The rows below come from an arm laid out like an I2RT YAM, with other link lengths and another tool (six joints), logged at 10 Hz.
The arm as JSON. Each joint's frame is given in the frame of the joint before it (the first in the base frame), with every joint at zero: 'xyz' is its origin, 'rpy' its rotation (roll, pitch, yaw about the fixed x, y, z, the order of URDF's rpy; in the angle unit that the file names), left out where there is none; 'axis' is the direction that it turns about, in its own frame. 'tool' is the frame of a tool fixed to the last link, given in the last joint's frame.
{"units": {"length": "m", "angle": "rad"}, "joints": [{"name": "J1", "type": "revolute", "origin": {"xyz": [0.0, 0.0, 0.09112], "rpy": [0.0, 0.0, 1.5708]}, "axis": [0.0, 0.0, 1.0]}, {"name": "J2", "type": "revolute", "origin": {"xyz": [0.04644, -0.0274, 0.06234], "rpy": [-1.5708, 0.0, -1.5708]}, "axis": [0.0, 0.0, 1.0]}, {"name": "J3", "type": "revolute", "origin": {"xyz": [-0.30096, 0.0, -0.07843], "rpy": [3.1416, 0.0, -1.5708]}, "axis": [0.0, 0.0, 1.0]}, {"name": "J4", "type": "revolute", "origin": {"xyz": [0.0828, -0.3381, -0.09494], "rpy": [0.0, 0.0, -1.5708]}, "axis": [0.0, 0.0, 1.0]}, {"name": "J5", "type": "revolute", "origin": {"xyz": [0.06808, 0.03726, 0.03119], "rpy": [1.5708, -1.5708, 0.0]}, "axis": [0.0, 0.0, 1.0]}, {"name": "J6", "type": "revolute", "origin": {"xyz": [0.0, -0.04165, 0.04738], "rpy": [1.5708, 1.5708, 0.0]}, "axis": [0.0, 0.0, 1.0]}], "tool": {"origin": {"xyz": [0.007, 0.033, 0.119], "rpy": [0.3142, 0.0, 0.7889]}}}
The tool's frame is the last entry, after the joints.
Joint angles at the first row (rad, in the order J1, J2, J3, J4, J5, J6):
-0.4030, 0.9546, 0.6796, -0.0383, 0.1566, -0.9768
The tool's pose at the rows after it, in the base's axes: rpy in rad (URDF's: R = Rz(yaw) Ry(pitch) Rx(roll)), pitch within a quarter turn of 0, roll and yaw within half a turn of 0; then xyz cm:
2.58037, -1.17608, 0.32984, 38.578, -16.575, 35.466
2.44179, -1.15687, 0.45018, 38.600, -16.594, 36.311
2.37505, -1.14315, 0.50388, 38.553, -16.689, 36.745
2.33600, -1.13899, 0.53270, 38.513, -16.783, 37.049
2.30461, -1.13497, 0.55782, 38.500, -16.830, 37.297
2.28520, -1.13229, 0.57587, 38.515, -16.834, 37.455
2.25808, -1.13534, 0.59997, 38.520, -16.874, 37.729
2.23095, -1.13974, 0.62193, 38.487, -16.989, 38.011
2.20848, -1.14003, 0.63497, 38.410, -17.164, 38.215
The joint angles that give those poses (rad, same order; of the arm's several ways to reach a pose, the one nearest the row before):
-0.3828, 0.9394, 0.6796, 0.0059, 0.1955, -1.0481
-0.3779, 0.9382, 0.6796, 0.0391, 0.2195, -1.0973
-0.3775, 0.9375, 0.6796, 0.0559, 0.2329, -1.1240
-0.3775, 0.9375, 0.6796, 0.0688, 0.2420, -1.1362
-0.3775, 0.9375, 0.6796, 0.0795, 0.2474, -1.1469
-0.3778, 0.9375, 0.6796, 0.0864, 0.2478, -1.1542
-0.3790, 0.9375, 0.6796, 0.0986, 0.2477, -1.1584
-0.3820, 0.9375, 0.6796, 0.1112, 0.2478, -1.1610
-0.3851, 0.9379, 0.6796, 0.1207, 0.2527, -1.1652

